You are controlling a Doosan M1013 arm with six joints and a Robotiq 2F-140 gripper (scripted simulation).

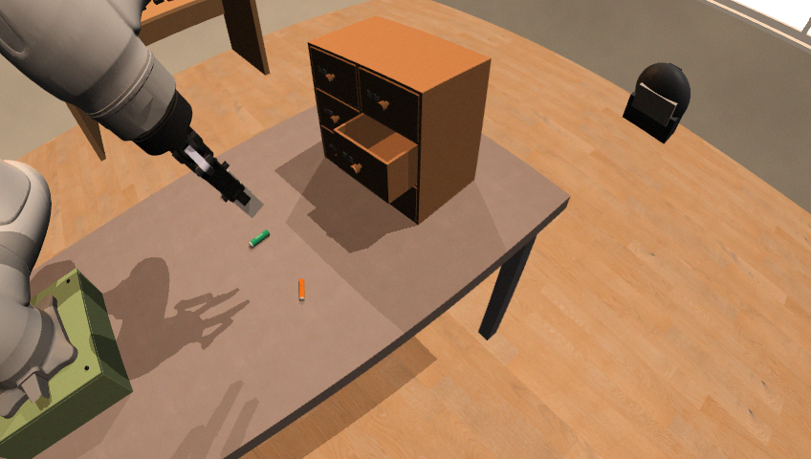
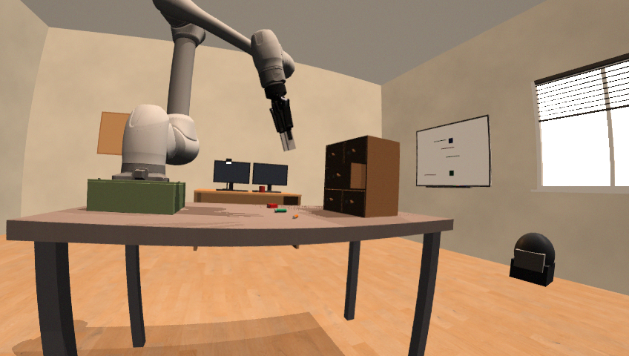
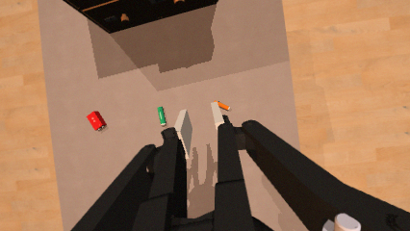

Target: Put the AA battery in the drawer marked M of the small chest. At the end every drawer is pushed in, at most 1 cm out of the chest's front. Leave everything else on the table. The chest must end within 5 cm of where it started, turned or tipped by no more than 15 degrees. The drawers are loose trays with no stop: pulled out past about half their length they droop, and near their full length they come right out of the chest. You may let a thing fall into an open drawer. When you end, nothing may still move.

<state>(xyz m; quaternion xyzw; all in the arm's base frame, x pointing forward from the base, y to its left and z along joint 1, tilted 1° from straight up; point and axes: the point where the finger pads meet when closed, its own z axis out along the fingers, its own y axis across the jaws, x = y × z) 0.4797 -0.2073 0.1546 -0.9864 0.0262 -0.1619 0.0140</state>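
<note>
Right now the green AA battery is 26 cm below my hand, 13 cm to the left of it and 5 cm ahead of it. From my hand the other things lie so: orange AA battery: 26 cm below, 3 cm to the right, 3 cm ahead; red block battery: 31 cm to the left, 26 cm below, 8 cm ahead; drawer: 31 cm ahead, 13 cm below, 2 cm to the right.
</note>
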